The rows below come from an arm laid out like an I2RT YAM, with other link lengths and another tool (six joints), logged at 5 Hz.
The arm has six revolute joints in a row. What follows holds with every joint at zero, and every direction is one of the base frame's. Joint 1 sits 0.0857 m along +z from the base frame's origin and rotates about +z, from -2.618 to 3.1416 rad. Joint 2 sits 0.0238 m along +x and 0.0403 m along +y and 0.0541 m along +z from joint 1 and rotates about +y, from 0 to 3.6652 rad. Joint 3 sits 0.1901 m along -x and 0.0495 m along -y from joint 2 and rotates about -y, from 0 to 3.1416 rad. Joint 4 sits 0.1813 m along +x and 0.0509 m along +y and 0.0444 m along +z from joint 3 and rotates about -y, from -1.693 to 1.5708 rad. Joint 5 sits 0.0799 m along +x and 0.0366 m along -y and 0.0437 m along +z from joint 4 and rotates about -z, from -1.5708 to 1.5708 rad. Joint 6 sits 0.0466 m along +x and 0.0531 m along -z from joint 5 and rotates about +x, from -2.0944 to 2.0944 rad. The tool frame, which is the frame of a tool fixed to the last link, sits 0.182 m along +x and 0.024 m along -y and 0.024 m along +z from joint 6; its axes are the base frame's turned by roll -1.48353, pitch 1.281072 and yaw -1.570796 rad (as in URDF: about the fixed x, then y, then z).
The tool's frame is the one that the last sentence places.
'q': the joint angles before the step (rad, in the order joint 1, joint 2, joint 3, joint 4, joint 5, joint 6). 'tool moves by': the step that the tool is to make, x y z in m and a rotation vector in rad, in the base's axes. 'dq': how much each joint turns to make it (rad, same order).
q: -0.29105, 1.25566, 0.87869, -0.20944, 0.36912, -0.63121
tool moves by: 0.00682, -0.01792, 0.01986, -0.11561, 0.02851, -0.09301
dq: 0.05311, 0.11162, 0.11425, 0.00987, 0.18746, -0.02182
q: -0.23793, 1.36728, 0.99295, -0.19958, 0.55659, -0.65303
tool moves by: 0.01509, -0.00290, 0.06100, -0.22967, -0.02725, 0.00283
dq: 0.04952, 0.00856, 0.03087, 0.17966, 0.14160, -0.21429
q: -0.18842, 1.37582, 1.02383, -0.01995, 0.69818, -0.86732
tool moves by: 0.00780, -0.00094, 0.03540, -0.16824, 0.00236, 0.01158
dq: 0.00592, 0.00627, -0.03004, 0.20610, 0.04169, -0.21361
